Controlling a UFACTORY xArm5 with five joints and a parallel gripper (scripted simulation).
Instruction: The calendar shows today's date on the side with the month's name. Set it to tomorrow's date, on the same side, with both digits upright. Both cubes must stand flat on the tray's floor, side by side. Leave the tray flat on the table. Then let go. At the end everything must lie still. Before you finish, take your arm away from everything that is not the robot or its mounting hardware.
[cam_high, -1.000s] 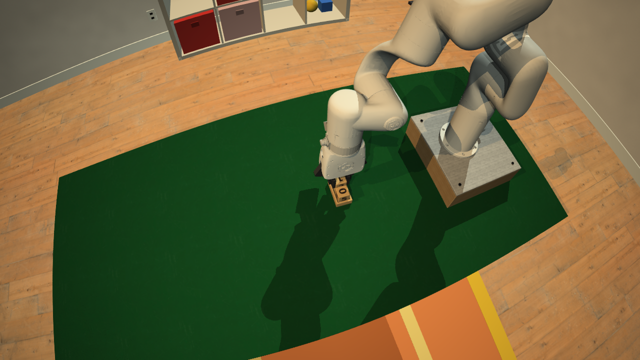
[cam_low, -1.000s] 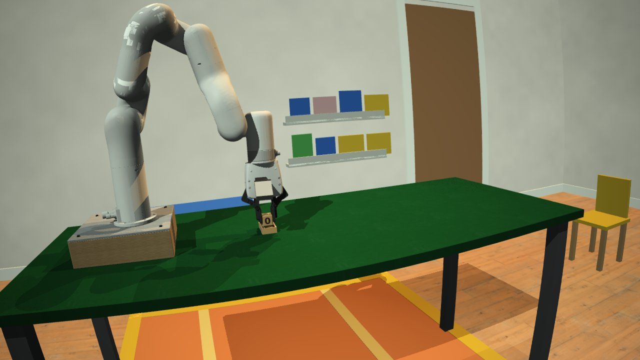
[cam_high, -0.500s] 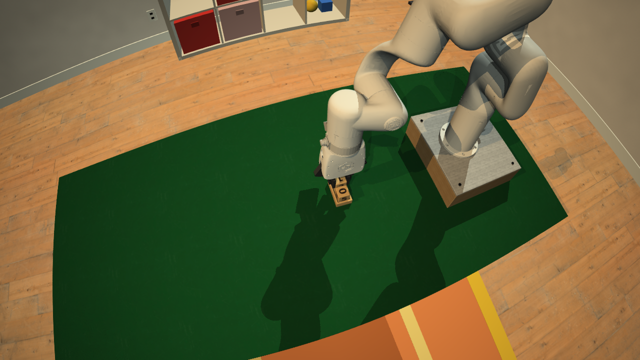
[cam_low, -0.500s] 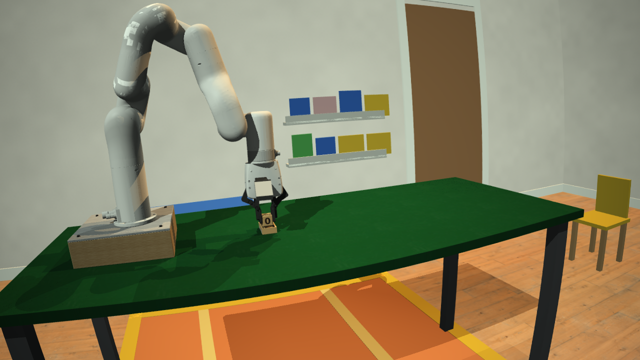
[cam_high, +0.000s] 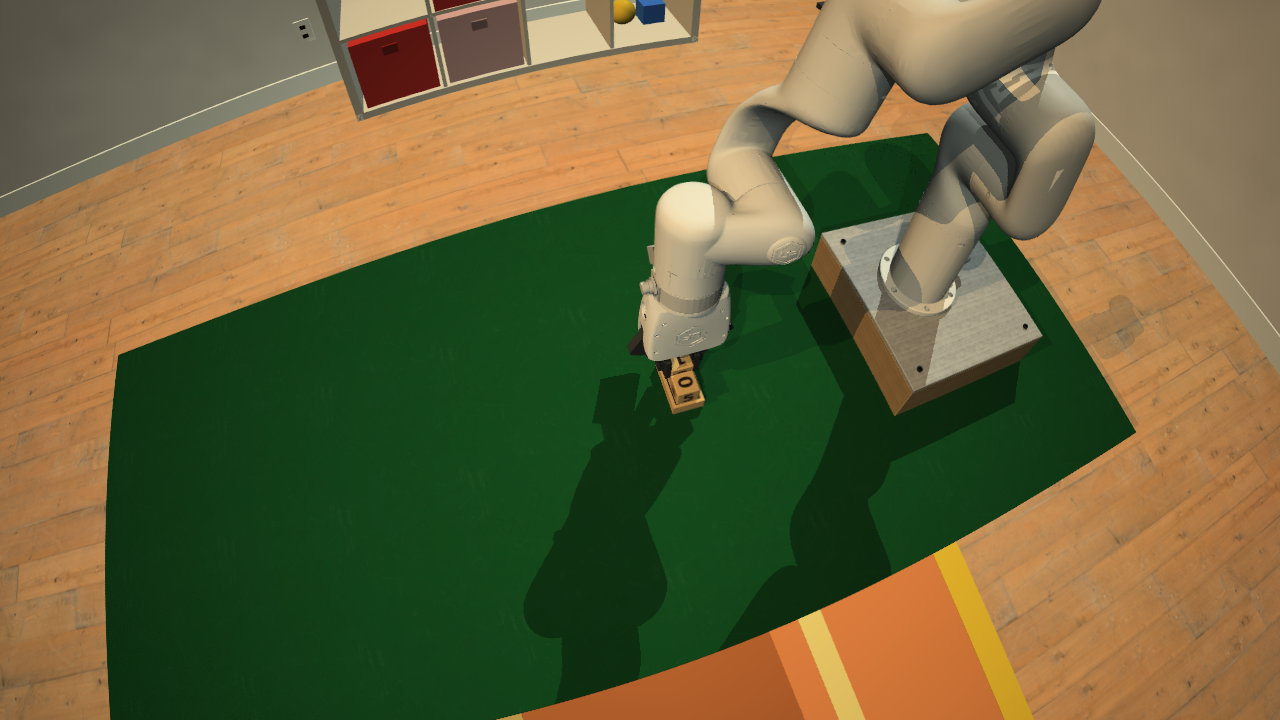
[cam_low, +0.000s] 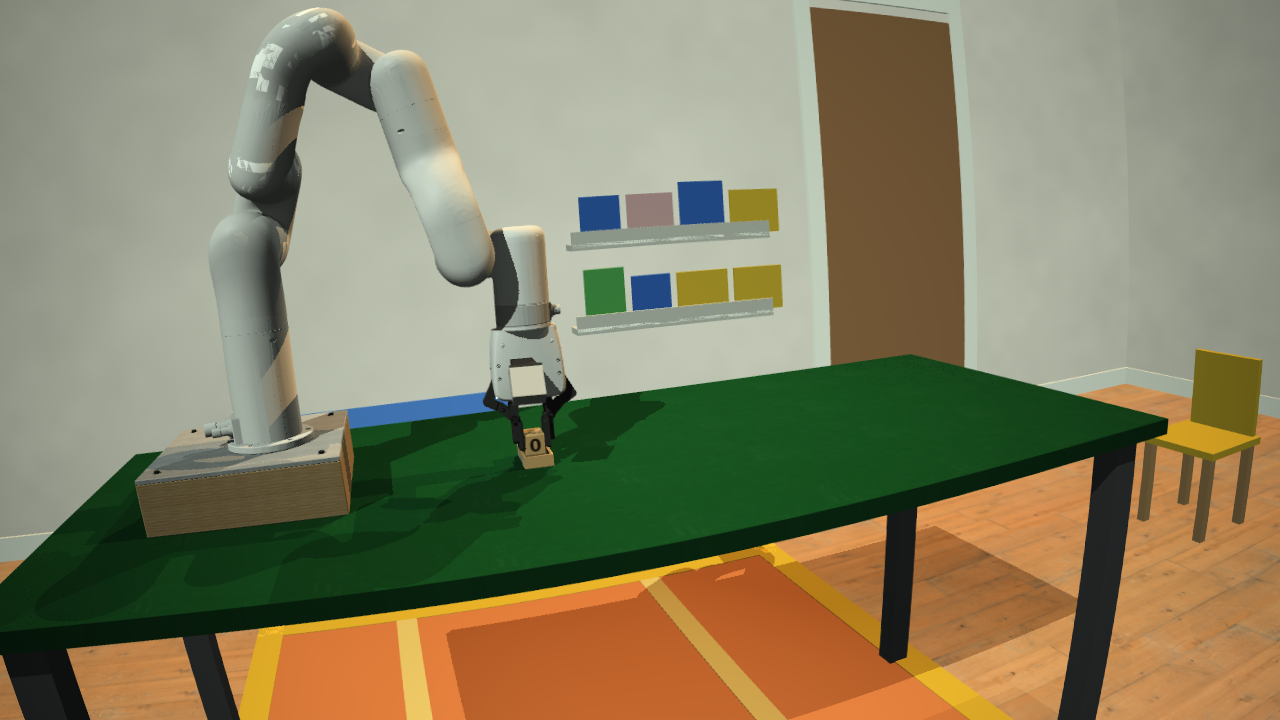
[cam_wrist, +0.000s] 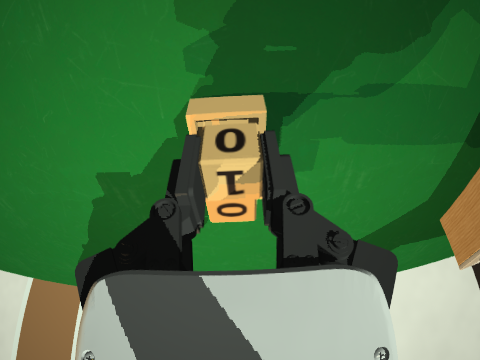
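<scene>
The wooden tray lies 20 mm to the left of my hand and 40 mm below it. From my hand the other things lie so: date cube (10 mm ahead, 30 mm to the left, 20 mm below).
</scene>
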